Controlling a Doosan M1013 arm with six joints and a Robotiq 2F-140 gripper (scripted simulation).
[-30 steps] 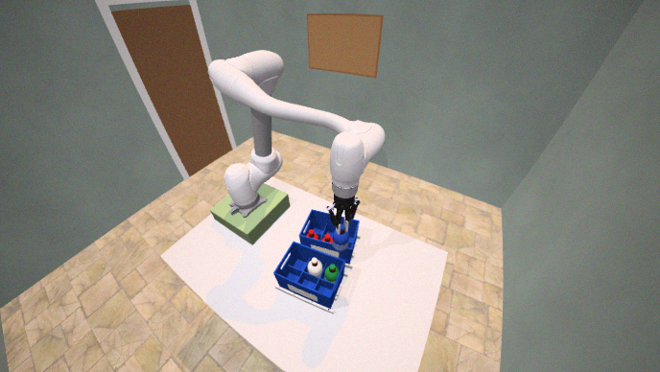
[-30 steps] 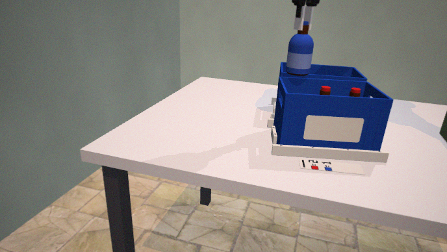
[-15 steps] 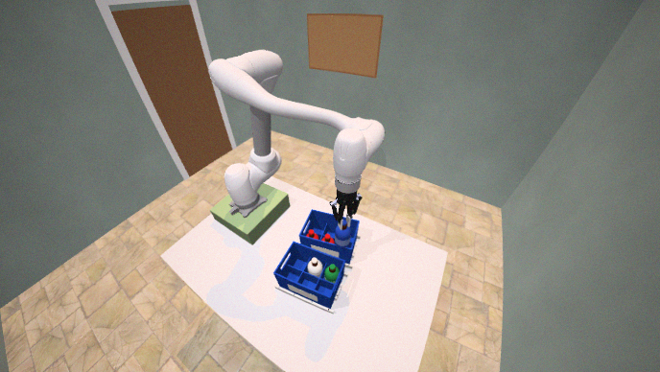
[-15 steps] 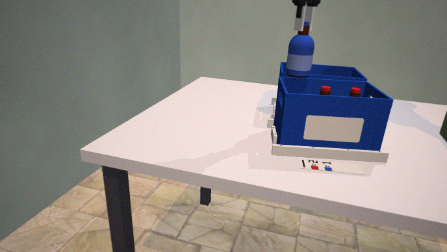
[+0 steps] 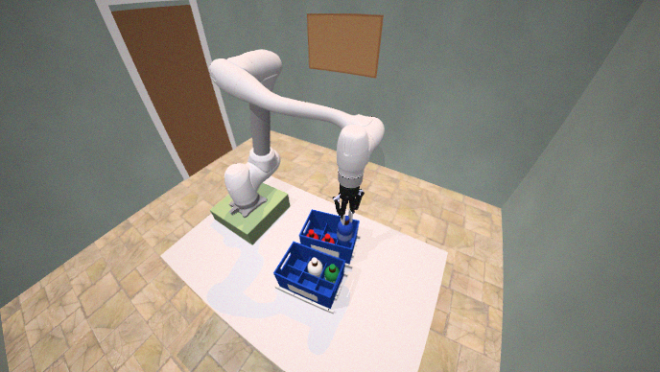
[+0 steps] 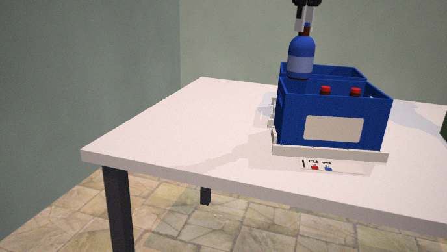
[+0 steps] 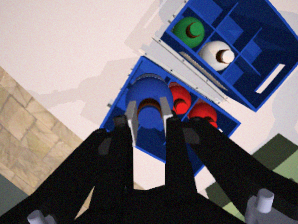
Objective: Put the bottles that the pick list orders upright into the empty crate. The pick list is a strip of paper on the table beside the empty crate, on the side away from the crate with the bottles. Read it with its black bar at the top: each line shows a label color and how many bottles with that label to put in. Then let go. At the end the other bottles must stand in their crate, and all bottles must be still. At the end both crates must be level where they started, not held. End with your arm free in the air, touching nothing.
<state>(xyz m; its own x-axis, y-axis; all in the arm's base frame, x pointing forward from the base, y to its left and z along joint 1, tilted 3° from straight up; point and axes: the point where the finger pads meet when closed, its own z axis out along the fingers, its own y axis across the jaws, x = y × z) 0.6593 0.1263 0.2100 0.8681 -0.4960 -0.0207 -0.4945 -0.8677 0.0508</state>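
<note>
My hand is 80 mm above the blue bottle. From my hand the other things lie so: white bottle (50 mm behind, 170 mm to the right, 260 mm below); then red bottle (80 mm behind, 30 mm to the right, 260 mm below); then green-label bottle (40 mm ahead, 150 mm to the right, 260 mm below).
</note>
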